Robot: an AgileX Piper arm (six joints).
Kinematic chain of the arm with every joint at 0, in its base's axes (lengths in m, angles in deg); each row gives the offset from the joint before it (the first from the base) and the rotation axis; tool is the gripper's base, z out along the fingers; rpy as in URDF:
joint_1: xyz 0 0 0.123 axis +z
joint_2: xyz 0 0 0 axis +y
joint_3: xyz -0.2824 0 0.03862 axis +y
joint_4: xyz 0.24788 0 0.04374 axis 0.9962 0 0.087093
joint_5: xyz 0 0 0 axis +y
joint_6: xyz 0.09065 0 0.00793 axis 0.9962 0 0.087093
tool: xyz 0 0 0 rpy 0 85 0
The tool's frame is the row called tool.
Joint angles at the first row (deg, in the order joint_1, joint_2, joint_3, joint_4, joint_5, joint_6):
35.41, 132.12, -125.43, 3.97, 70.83, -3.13
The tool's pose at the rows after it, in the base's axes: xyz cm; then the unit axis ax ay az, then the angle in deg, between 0 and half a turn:
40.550 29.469 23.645 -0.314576 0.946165 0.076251 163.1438
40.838 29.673 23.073 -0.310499 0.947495 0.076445 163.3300
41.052 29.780 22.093 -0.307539 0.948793 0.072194 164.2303
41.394 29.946 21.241 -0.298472 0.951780 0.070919 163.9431
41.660 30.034 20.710 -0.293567 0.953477 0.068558 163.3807
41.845 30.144 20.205 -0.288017 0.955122 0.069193 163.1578
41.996 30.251 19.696 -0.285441 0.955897 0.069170 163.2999
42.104 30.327 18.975 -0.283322 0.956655 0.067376 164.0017
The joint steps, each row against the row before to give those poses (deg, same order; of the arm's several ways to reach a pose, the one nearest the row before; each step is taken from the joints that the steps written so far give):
0.00, 0.99, -2.17, -0.47, 0.00, 1.15
0.00, 1.19, -0.96, 0.00, -0.08, 0.48
0.00, 1.18, -0.13, -0.25, -0.06, 0.39
0.00, 1.08, -0.09, -0.39, -1.23, 1.11
0.00, 0.65, -0.01, -0.54, -1.12, 0.67
0.00, 0.60, 0.01, -0.11, -0.86, 0.66
0.00, 0.73, -0.26, 0.00, -0.33, 0.29
0.00, 0.88, -0.16, 0.00, 0.00, 0.25

